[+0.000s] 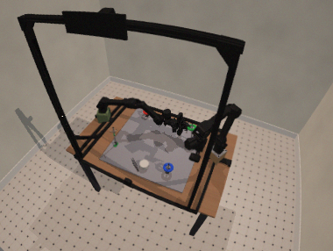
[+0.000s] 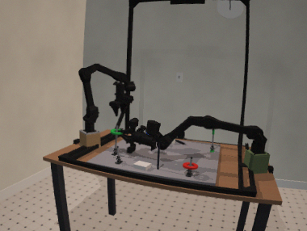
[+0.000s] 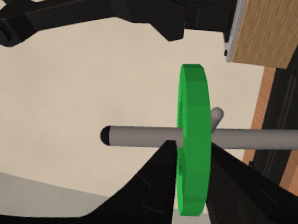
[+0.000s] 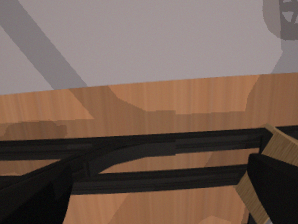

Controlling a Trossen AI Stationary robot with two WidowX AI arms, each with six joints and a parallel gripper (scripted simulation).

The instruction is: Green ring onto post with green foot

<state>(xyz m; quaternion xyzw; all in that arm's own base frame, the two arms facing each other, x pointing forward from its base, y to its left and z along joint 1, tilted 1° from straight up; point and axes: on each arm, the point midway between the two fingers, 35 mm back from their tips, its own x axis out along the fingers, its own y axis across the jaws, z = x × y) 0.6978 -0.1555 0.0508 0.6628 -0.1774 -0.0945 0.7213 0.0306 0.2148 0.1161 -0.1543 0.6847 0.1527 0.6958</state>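
Now: right hand 260 mm short of the green ring, 110 mm to the right of it and 70 mm above it. Round my right hand: white block: 370 mm ahead, 300 mm to the left, 200 mm below; then blue ring: 70 mm behind, 160 mm to the left, 160 mm below; then grey post: 20 mm behind, 610 mm to the left, 100 mm below.
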